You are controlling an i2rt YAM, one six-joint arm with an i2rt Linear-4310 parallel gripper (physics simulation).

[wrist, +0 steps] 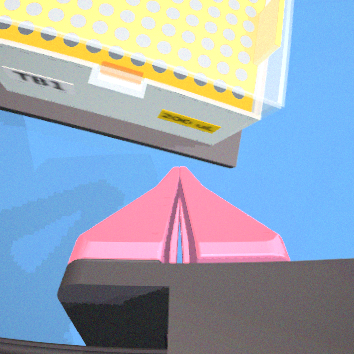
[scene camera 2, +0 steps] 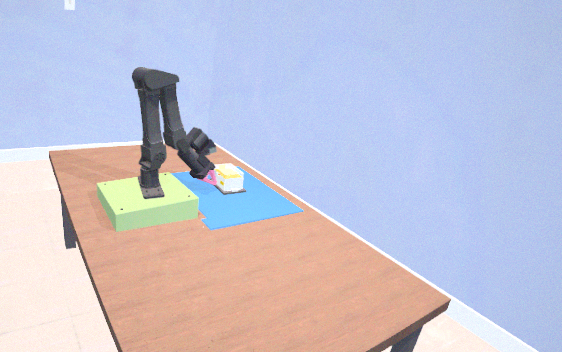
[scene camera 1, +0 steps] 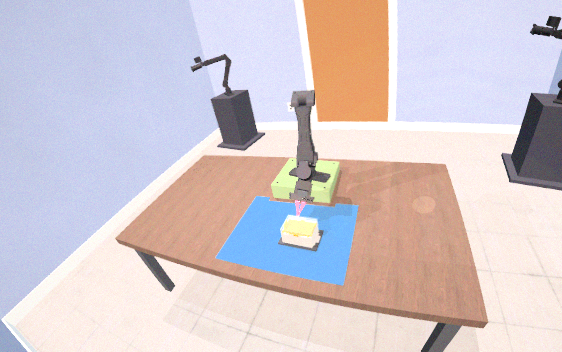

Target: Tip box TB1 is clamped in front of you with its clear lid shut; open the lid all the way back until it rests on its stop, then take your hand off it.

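Where they show: gripper, between the fingertips: (wrist: 179, 177) (scene camera 2: 215, 184) (scene camera 1: 297, 218); arm's base, origin of its link: (scene camera 2: 150, 187).
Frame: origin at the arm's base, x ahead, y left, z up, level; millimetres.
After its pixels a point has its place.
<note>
Tip box TB1 (scene camera 1: 301, 237) {x 376, y 149, z 2 mm} (scene camera 2: 232, 184) {x 332, y 55, z -28 mm} (wrist: 145, 106) {x 291, y 96, z -24 mm} stands upright on a dark base plate (wrist: 220, 154) {x 294, y 43, z -53 mm}. Its yellow perforated rack shows through the clear lid (wrist: 274, 90) {x 302, y 56, z 16 mm}, which lies shut over it. A clear front tab (wrist: 118, 85) {x 283, y 108, z 3 mm} of the lid hangs over the wall that bears the TB1 and 200 uL labels. My gripper (scene camera 1: 298, 215) {x 266, y 68, z -29 mm} (scene camera 2: 216, 183) {x 266, y 68, z -29 mm} (wrist: 179, 177) {x 266, y 68, z -29 mm} is shut and empty, with its pink fingertips together. In the wrist view the tips are just short of the base plate's edge, below the 200 uL label. Whether they touch the box is hard to tell in the scene views.
A blue mat (scene camera 1: 245, 245) {x 452, y -75, z -61 mm} (scene camera 2: 255, 207) {x 376, y -94, z -61 mm} (wrist: 310, 165) {x 318, y -30, z -61 mm} lies under the box on the brown table (scene camera 1: 400, 250) {x 258, y 483, z -64 mm} (scene camera 2: 280, 280) {x 273, y -527, z -65 mm}. The arm's green base block (scene camera 1: 281, 191) {x 134, y -85, z -21 mm} (scene camera 2: 160, 217) {x 10, y -158, z -38 mm} stands at the mat's edge. Two other arms on dark pedestals (scene camera 1: 235, 120) (scene camera 1: 540, 135) stand beyond the table.
</note>
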